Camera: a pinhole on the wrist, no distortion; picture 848 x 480 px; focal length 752.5 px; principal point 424.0 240.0 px. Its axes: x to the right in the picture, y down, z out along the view. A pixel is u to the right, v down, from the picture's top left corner.
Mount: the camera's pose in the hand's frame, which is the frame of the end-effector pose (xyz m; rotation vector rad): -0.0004 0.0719 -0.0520 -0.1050 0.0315 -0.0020
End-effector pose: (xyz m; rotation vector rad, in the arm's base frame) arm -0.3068 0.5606 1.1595 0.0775 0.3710 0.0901
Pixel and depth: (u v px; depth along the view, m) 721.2 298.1 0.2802
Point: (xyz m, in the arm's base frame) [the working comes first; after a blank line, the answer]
In the camera's frame: 0.1107 0.0216 0.2802

-0.1247 0.6812 1.3332
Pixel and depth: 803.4 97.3 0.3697
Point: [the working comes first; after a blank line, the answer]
In the camera's frame: 0.1864 -0.0701 0.3697

-0.0107 0.6020 1.3869
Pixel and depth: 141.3 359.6 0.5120
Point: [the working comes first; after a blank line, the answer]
In the camera's frame: -0.1923 0.0814 0.5120

-0.3199 0.7215 1.6640
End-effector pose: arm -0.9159 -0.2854 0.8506 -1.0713 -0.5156 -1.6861
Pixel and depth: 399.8 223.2 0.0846
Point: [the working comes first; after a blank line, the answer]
In the camera's frame: -0.0027 -0.0019 0.0846

-0.8309 -0.2906 0.8544
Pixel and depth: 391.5 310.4 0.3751
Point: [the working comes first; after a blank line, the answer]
In the camera's frame: -0.0162 0.0351 0.3751

-0.6538 -0.0976 0.9860
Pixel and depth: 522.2 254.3 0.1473
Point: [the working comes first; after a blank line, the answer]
In the camera's frame: 0.0192 0.0028 0.1473

-0.7978 -0.2612 0.9041
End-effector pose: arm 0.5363 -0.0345 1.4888 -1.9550 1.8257 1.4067
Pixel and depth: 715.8 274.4 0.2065
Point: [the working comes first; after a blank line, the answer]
In the camera's frame: 0.0801 0.0094 0.2065

0.3579 -0.0286 1.3965
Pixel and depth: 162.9 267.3 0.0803
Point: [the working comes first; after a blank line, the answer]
In the camera's frame: -0.0279 0.0029 0.0803

0.4559 -0.0199 1.5304
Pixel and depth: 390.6 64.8 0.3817
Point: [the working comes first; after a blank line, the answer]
In the camera's frame: -0.0169 -0.0889 0.3817

0.3394 0.1780 1.3145
